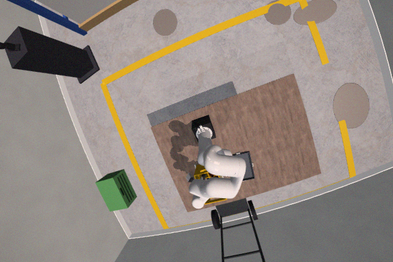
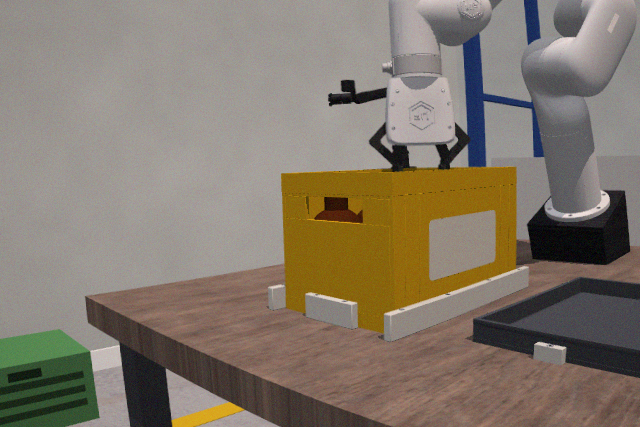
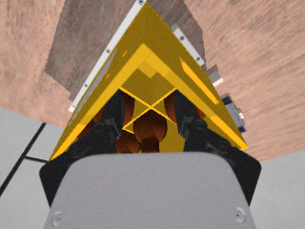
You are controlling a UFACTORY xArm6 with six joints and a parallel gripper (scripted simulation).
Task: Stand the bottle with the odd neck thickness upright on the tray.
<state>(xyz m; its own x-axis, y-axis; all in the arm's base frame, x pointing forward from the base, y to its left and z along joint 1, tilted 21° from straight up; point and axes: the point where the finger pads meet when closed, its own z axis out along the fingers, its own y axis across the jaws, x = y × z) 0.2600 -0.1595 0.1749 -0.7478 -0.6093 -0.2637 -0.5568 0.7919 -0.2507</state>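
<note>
The yellow crate is 9 cm ahead of my hand, 3 cm to the left of it and 7 cm below it. Also, from my hand: dark tray: 12 cm ahead, 31 cm to the left, 15 cm below.
</note>
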